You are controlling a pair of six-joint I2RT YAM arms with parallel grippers.
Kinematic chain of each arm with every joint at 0, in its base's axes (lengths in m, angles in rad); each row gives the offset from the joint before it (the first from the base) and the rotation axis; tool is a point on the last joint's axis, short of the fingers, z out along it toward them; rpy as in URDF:
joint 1: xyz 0 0 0.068 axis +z
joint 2: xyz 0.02 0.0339 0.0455 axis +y
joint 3: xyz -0.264 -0.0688 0 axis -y
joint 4: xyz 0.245 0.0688 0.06 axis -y
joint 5: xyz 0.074 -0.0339 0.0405 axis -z
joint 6: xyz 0.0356 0 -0.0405 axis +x
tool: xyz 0 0 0 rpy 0 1.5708 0
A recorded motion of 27 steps. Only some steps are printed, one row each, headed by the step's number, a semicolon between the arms.
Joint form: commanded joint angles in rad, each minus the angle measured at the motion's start. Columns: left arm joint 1, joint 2, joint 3, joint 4, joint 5, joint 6; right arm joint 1, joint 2, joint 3, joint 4, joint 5, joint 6.
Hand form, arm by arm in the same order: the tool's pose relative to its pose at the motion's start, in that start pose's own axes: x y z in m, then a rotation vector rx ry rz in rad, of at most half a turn. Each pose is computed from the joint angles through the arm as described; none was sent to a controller.
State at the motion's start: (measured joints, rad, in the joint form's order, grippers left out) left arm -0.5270 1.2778 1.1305 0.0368 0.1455 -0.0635; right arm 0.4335 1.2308 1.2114 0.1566 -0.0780 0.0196
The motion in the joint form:
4: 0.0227 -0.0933 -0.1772 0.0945 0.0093 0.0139; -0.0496 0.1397 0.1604 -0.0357 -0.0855 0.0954
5: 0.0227 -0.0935 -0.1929 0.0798 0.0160 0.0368; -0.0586 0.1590 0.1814 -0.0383 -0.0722 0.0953
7: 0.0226 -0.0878 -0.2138 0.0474 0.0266 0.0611; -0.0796 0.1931 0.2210 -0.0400 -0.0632 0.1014
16: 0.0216 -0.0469 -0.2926 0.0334 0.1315 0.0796; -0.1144 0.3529 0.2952 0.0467 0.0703 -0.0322
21: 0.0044 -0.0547 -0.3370 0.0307 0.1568 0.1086; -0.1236 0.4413 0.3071 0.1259 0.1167 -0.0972
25: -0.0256 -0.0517 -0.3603 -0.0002 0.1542 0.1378; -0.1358 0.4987 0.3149 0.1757 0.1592 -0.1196
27: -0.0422 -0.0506 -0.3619 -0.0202 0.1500 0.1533; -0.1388 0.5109 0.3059 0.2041 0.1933 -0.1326
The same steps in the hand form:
4: 0.0302 0.0052 -0.0195 -0.0126 -0.0116 0.0131; -0.0088 -0.0154 0.0344 -0.0352 0.0181 0.0908
5: 0.0374 0.0055 -0.0191 -0.0074 0.0186 0.0311; -0.0095 -0.0195 0.0391 -0.0129 0.0176 0.0896
7: 0.0497 0.0061 -0.0175 0.0017 0.0772 0.0453; -0.0117 -0.0279 0.0470 0.0166 0.0120 0.0924
16: 0.0893 0.0058 -0.0097 0.1049 0.2092 0.0302; 0.0119 -0.0532 0.0872 0.1838 0.0110 -0.0467
21: 0.1039 0.0005 -0.0125 0.1494 0.2467 0.0509; 0.0351 -0.0636 0.1084 0.2390 0.0156 -0.1130
25: 0.1167 -0.0071 -0.0133 0.1794 0.3021 0.0747; 0.0512 -0.0734 0.1202 0.2935 0.0199 -0.1368
27: 0.1199 -0.0114 -0.0135 0.1937 0.3240 0.0902; 0.0566 -0.0766 0.1220 0.3307 0.0160 -0.1504

